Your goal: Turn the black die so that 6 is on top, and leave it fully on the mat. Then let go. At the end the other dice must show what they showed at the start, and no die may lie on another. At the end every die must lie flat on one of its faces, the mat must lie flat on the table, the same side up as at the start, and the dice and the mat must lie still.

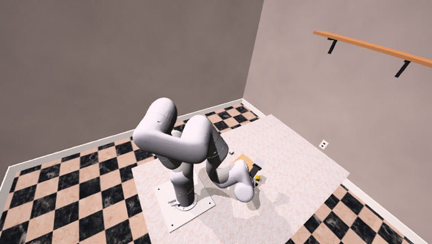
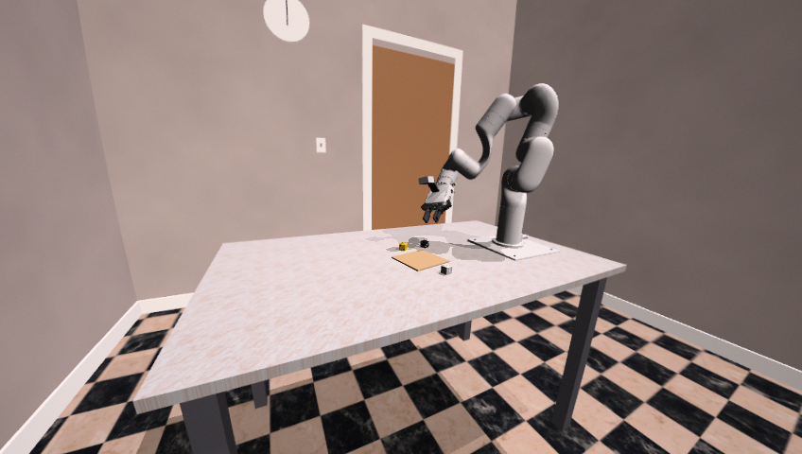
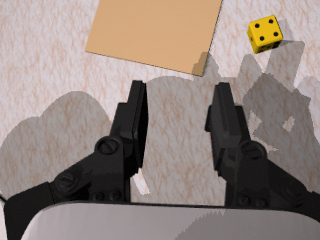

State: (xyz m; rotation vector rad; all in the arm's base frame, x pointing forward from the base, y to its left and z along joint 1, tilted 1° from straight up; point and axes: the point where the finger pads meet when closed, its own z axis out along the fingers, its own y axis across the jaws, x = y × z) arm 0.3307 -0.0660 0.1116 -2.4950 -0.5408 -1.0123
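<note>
My gripper is now 2 cm short of the black die, 1 cm to the left of it and 11 cm above it. Round my hand: white die 7 cm ahead, 24 cm to the left, 11 cm below; tan mat 9 cm ahead, 11 cm to the left, 12 cm below; yellow die 11 cm ahead, 1 cm to the right, 11 cm below.
</note>
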